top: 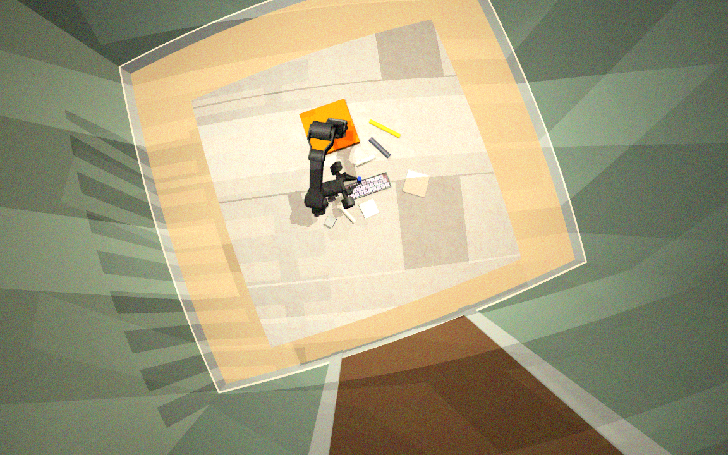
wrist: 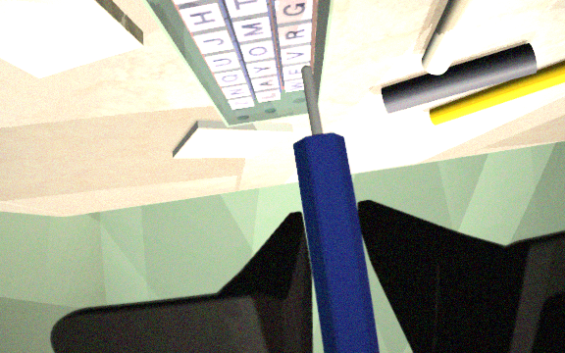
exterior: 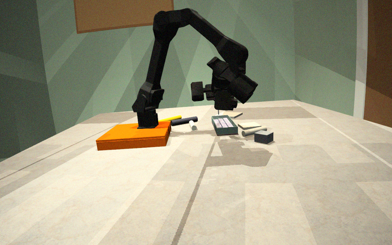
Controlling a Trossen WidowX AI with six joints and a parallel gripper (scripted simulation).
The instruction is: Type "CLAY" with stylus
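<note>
Now: gripper tip 110 mm short of the tan card, 20 mm to the right of it and 110 mm above it. Also, from my gripper tip: dark cylinder: 150 mm behind, 120 mm to the left, 100 mm below; then dark block: 140 mm ahead, 160 mm to the right, 100 mm below; then blue stylus: 10 mm below.
</note>
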